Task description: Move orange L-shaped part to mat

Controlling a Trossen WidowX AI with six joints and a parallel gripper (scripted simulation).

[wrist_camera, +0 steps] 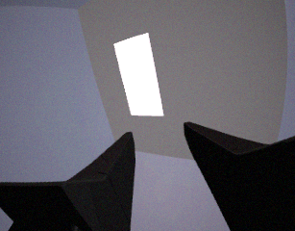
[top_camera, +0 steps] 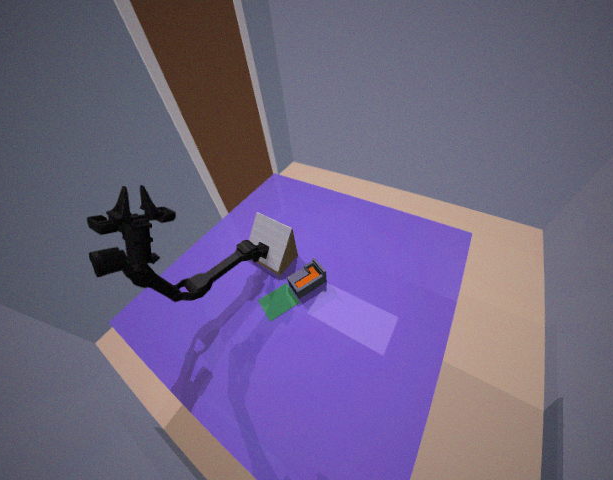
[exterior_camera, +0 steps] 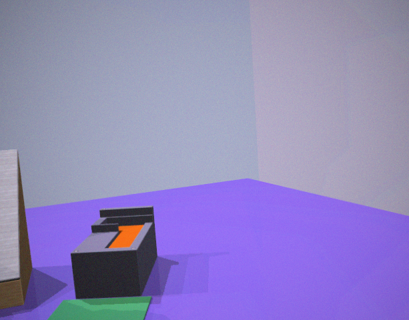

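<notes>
Now: the orange L-shaped part 60 cm below my gripper tip, 28 cm to the left of it and 26 cm ahead of it. Also, from my gripper tip: green mat: 66 cm below, 20 cm ahead, 13 cm to the left.
</notes>
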